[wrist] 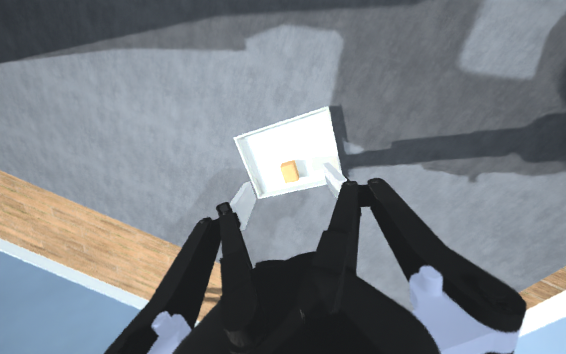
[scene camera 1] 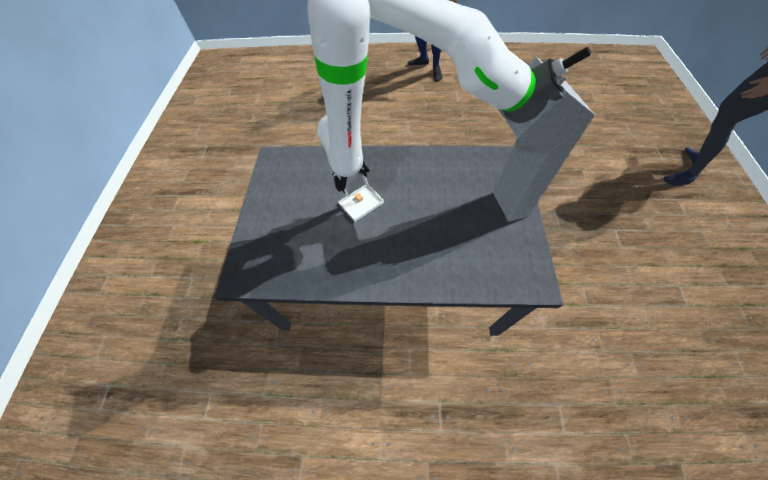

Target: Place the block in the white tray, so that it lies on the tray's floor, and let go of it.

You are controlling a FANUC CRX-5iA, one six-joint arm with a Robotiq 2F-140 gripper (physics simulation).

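Where they show: gripper, fingertip midpoint: [wrist: 287, 182] [scene camera 1: 356, 188]; arm's base, link origin: [scene camera 1: 526, 97].
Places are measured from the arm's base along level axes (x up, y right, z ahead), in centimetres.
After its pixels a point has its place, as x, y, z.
Note:
The orange block [scene camera 1: 359, 197] {-57.3, -14.3, 54.4} [wrist: 289, 171] {-57.3, -14.0, 54.8} lies on the floor of the white tray, near the wall closest to the gripper in the wrist view. The white tray [scene camera 1: 355, 219] {-58.7, -25.3, 51.5} [wrist: 285, 123] {-59.7, -19.3, 48.5} stands flat on the dark table. My gripper [scene camera 1: 356, 187] {-48.8, -15.8, 54.1} [wrist: 287, 182] {-48.8, -15.8, 54.1} is open and empty, its two light fingertips wide apart. It is above the tray, clear of the block; in the wrist view one fingertip shows beside the tray's corner and the other over the tray's near wall.
The dark grey table [scene camera 1: 453, 283] {-60.0, -38.4, 1.6} [wrist: 125, 100] {-60.0, -0.7, 22.2} carries the tray and the grey robot pedestal [scene camera 1: 538, 164] {-23.9, 0.2, -12.5} at its right side. Shadows of the arm fall across the table. Two people stand on the wooden floor, one behind the table and one to its right.

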